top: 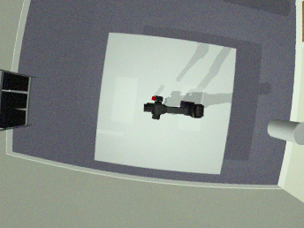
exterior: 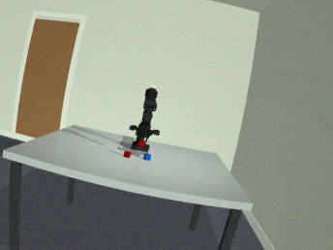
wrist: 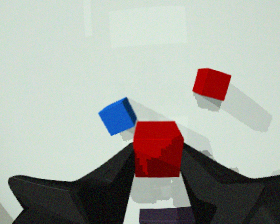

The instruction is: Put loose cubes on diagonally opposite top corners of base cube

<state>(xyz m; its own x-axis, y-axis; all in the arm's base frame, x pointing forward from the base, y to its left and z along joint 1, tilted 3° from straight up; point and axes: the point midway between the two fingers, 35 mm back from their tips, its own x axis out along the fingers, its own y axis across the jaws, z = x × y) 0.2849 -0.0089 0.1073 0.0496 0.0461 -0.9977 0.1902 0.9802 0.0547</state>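
Right now the blue cube is 8 cm below my gripper tip, 5 cm to the left of it and 1 cm ahead of it.
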